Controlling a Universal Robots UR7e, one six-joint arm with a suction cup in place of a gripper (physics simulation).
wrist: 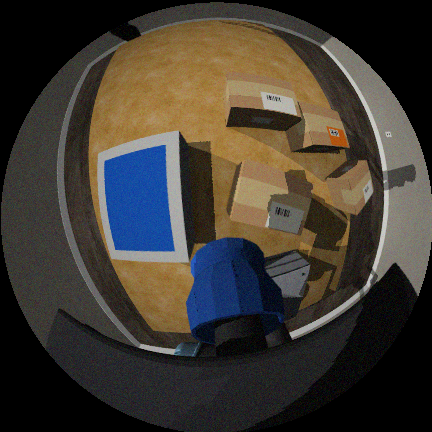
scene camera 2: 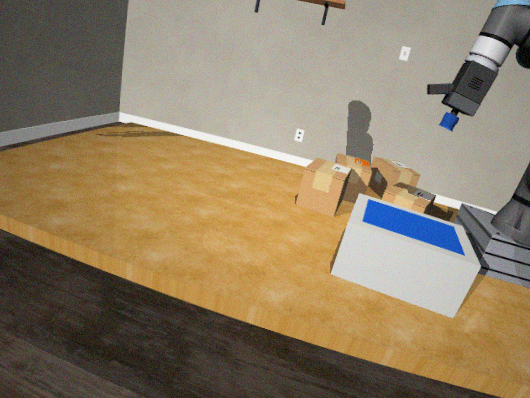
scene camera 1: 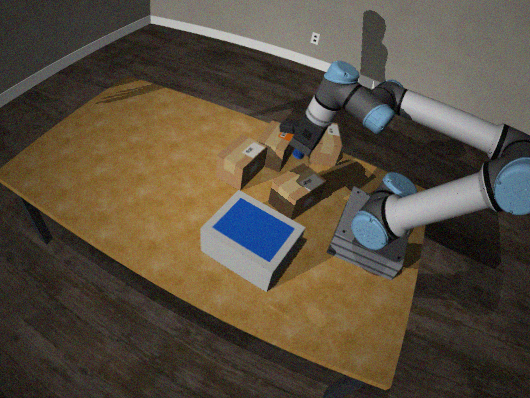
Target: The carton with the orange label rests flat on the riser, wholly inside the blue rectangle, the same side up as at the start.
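Where they show: end effector, tool point: (wrist: 228, 269) (scene camera 2: 445, 127) (scene camera 1: 298, 154); arm's base, origin of the base link: (scene camera 2: 518, 234).
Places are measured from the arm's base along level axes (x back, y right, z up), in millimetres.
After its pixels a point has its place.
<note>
The carton with the orange label (scene camera 1: 274, 145) {x -463, y 142, z 15 mm} (scene camera 2: 356, 186) {x -453, y 135, z -43 mm} (wrist: 317, 125) {x -471, y 167, z 15 mm} stands on the table among other cartons, its label facing up, close beside a white-labelled carton (scene camera 1: 240, 162) {x -512, y -18, z 15 mm} (scene camera 2: 319, 187) {x -549, y -36, z -28 mm} (wrist: 260, 100) {x -509, y 26, z 14 mm}. The white riser (scene camera 1: 232, 260) {x -329, y -341, z -40 mm} (scene camera 2: 400, 265) {x -331, y -341, z -30 mm} (wrist: 178, 200) {x -313, y -147, z 20 mm} stands apart from it, nearer the scene cameras. The blue rectangle (scene camera 1: 253, 228) {x -322, y -243, z 20 mm} (scene camera 2: 412, 227) {x -321, y -259, z 20 mm} (wrist: 140, 200) {x -322, y -222, z 20 mm} on the riser's top is bare. My gripper, a blue suction cup (scene camera 1: 298, 154) (scene camera 2: 449, 121) (wrist: 232, 285), hangs tilted in the air above the cartons, touching none, with no carton on it.
Another carton (scene camera 1: 295, 187) {x -298, y -7, z 15 mm} (scene camera 2: 407, 198) {x -316, y -34, z 14 mm} (wrist: 260, 192) {x -315, y 0, z 15 mm} stands between the riser and the back cartons. A further carton (scene camera 1: 326, 151) {x -296, y 297, z -25 mm} (scene camera 2: 395, 172) {x -337, y 275, z 7 mm} (wrist: 352, 191) {x -314, y 292, z 13 mm}, turned at an angle, is near the table's back edge. The arm's base (scene camera 1: 370, 257) {x 36, y -89, z -30 mm} (scene camera 2: 505, 257) {x -49, y -98, z -38 mm} stands beside the riser.
</note>
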